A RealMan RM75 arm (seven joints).
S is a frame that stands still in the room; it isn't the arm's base.
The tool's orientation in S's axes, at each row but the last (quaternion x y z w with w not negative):
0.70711, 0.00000, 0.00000, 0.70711
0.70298, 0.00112, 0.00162, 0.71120
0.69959, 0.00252, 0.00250, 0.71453
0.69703, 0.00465, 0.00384, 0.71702
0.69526, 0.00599, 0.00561, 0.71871
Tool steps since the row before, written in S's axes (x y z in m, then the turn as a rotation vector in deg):
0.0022, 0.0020, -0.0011, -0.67, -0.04, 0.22
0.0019, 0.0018, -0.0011, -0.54, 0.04, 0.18
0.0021, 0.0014, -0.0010, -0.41, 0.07, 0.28
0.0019, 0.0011, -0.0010, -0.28, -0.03, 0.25
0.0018, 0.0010, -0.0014, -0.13, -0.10, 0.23
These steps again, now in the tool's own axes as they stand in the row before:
0.0022, -0.0011, -0.0020, -0.67, 0.22, 0.04
0.0019, -0.0011, -0.0018, -0.54, 0.18, -0.04
0.0021, -0.0010, -0.0014, -0.41, 0.28, -0.07
0.0019, -0.0010, -0.0011, -0.28, 0.25, 0.03
0.0018, -0.0014, -0.0010, -0.13, 0.23, 0.11

